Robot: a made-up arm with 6 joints.
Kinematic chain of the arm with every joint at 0, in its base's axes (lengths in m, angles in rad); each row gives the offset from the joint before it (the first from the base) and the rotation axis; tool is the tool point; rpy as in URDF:
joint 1: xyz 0 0 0.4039 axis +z
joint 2: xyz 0 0 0 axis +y
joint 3: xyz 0.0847 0 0.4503 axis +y
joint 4: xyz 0.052 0 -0.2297 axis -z
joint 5: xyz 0 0 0 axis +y
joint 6: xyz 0.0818 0 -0.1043 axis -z
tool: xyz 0 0 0 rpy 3.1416 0 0
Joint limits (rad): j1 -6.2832..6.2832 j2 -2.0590..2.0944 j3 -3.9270..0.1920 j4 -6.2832..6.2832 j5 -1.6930..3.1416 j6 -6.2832..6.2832
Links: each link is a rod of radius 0.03 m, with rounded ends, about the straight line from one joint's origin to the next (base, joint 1, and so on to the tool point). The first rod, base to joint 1, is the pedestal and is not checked.
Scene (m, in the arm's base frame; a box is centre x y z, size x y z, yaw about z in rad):
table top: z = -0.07
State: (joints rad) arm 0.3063 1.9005 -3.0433 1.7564 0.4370 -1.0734
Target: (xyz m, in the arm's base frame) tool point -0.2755 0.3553 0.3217
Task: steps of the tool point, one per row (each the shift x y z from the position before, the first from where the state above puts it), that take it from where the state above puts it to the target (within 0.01 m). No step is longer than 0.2 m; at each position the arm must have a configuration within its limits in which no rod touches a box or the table.
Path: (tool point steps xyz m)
1: -0.0548 0.1706 0.0138
2: -0.1066 0.1452 0.0185
3: -0.1464 0.1031 0.0234
4: -0.1692 0.0498 0.0286
5: -0.1719 -0.0079 0.0338
6: -0.1543 -0.0620 0.0391
7: -0.1192 -0.1060 0.0443
8: -0.0717 -0.1339 0.0489

